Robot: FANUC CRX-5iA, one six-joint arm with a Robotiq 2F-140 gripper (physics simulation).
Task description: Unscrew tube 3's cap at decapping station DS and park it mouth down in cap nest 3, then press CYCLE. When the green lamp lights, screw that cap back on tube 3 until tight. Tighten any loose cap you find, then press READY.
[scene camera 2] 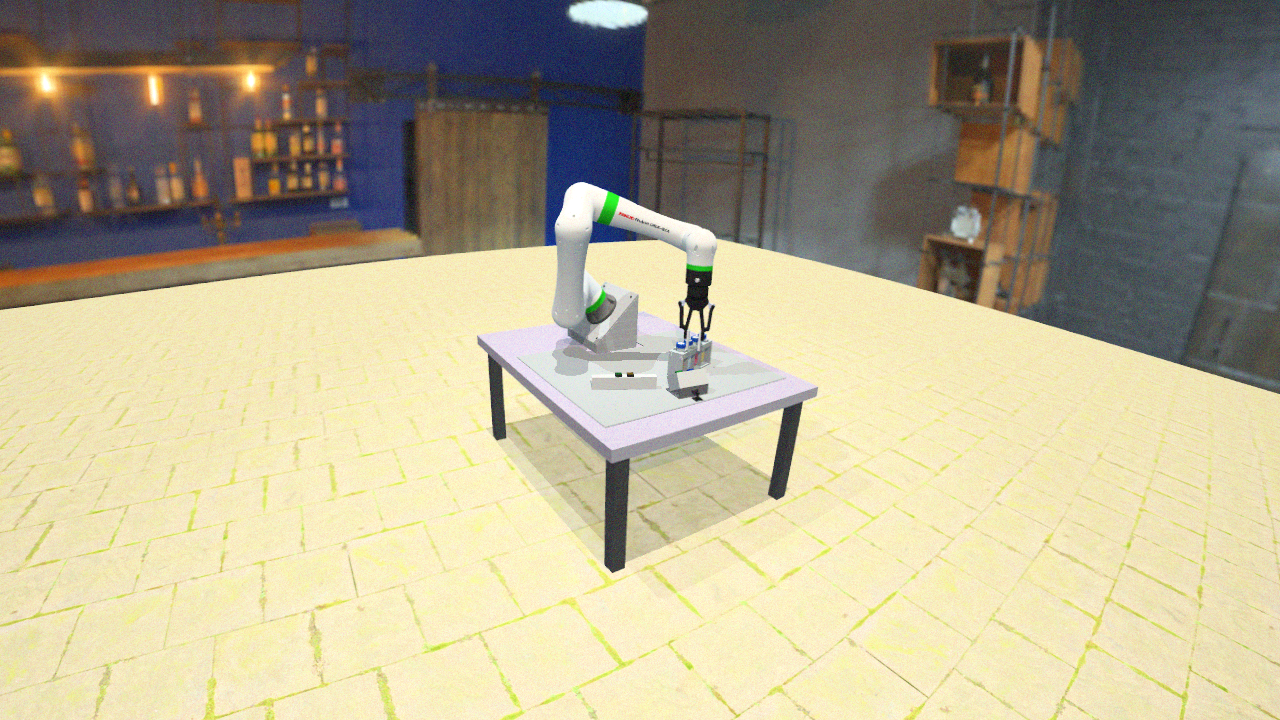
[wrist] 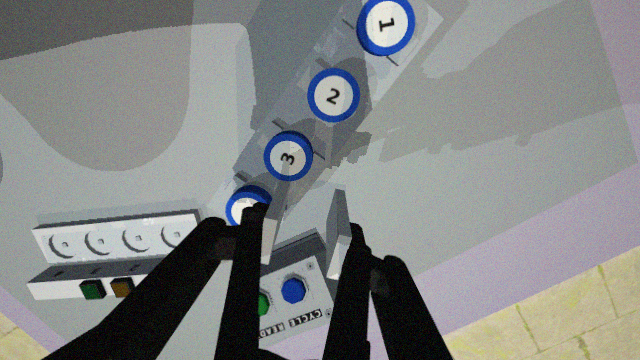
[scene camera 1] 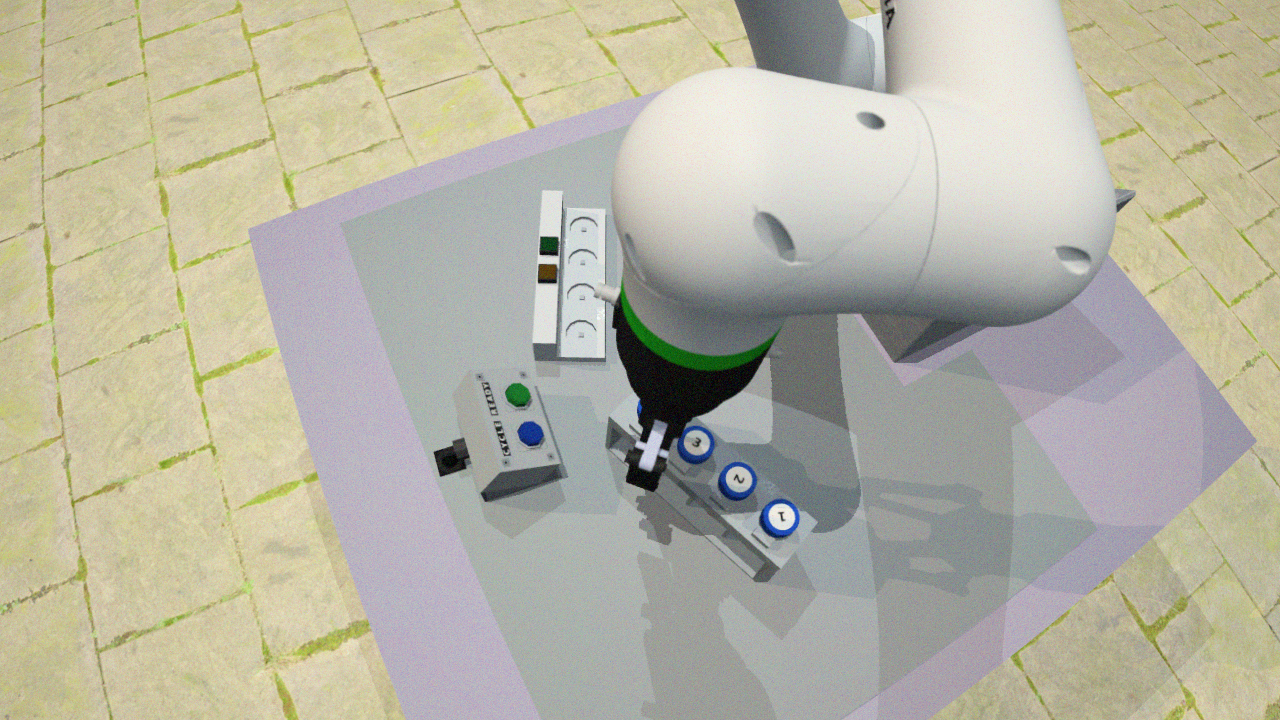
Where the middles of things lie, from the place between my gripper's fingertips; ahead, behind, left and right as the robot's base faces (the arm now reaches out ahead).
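Positions relative to my hand: cap 4 (wrist: 245,196), 10 mm above, 20 mm behind, 40 mm to the right; cap 3 (scene camera 1: 695,446), 10 mm above, 40 mm behind, 10 mm to the left; cap 2 (scene camera 1: 737,481), 10 mm above, 60 mm behind, 50 mm to the left; cap 1 (scene camera 1: 779,518), 10 mm above, 90 mm behind, 100 mm to the left.
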